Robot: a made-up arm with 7 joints.
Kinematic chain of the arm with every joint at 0, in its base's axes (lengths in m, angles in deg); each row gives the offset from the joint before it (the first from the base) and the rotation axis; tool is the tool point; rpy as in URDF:
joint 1: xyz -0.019 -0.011 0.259 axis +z
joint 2: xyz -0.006 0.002 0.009 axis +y
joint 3: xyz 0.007 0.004 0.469 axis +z
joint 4: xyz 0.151 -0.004 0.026 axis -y
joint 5: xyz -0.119 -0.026 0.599 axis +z
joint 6: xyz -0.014 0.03 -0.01 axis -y
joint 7: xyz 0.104 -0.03 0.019 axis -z
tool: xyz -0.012 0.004 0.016 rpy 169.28 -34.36 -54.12
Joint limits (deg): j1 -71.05..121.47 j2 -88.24..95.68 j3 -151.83..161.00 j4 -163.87..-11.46 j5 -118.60..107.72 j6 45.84..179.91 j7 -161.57..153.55
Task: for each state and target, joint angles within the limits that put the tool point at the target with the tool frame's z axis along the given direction. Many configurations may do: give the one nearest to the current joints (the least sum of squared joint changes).
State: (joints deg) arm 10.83 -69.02 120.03 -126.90 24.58 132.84 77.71
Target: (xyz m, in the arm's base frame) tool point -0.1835 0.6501 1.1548 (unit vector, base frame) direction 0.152 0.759 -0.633
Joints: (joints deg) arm -3.64 -22.43 84.91 -72.35 33.62 155.62 78.96
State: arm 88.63 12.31 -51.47 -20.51 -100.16 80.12 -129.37
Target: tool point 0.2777 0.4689 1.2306 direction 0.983 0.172 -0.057
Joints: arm 97.67 -16.41 -30.75 -73.09 -108.82 101.08 -127.49
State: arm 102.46 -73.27 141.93 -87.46 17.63 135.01 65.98
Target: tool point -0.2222 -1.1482 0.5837 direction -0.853 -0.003 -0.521
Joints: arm 95.96 -61.13 135.90 -42.01 12.63 134.04 47.56
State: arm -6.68 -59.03 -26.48 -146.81 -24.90 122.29 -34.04
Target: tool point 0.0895 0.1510 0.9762 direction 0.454 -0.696 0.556
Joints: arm -24.63 -75.42 11.52 -138.41 -49.37 130.60 -22.18
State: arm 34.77 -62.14 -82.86 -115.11 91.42 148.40 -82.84
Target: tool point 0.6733 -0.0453 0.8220 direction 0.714 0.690 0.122
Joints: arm 74.47 -32.89 -48.45 -110.97 82.60 129.51 -74.18
